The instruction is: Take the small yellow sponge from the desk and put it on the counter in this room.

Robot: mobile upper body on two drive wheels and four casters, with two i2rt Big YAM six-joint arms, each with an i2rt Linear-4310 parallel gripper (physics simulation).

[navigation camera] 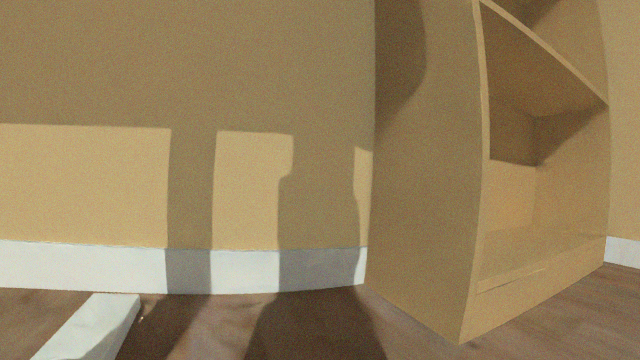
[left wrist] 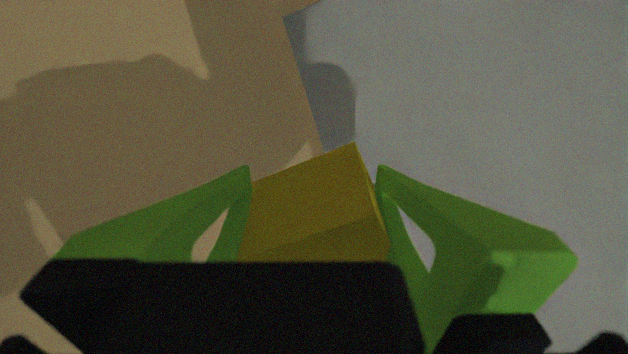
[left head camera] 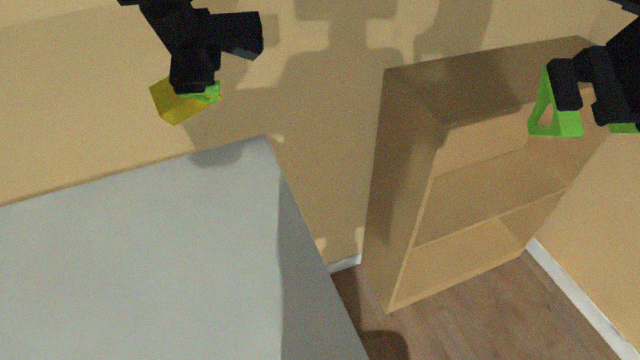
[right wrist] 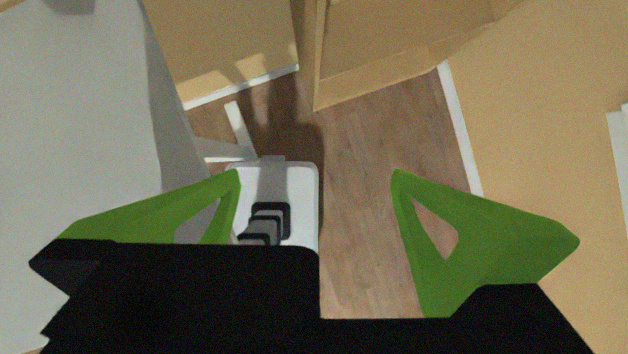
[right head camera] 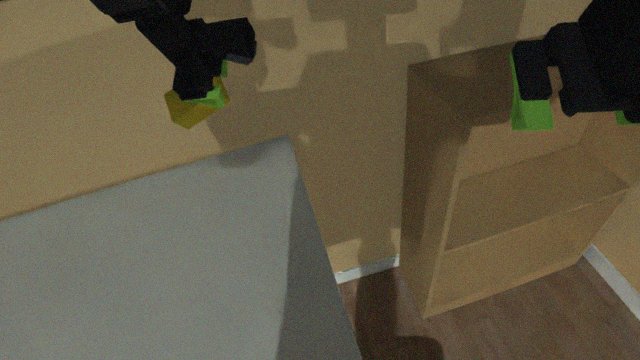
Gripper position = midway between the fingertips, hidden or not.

In view: the left gripper (left head camera: 213, 86), the right gripper (right head camera: 565, 120), a small yellow sponge (left head camera: 174, 109), a white desk (left head camera: 210, 248) and a tan bookshelf (navigation camera: 480, 211).
The small yellow sponge shows as well in the left wrist view (left wrist: 324, 209) and in the right head camera view (right head camera: 186, 114). The left gripper also shows in the left wrist view (left wrist: 313, 176) and in the right head camera view (right head camera: 222, 91). The right gripper is seen too in the left head camera view (left head camera: 570, 128) and in the right wrist view (right wrist: 315, 177). The navigation camera view does not show the small yellow sponge: it is out of frame. The right wrist view does not show the small yellow sponge: it is out of frame.
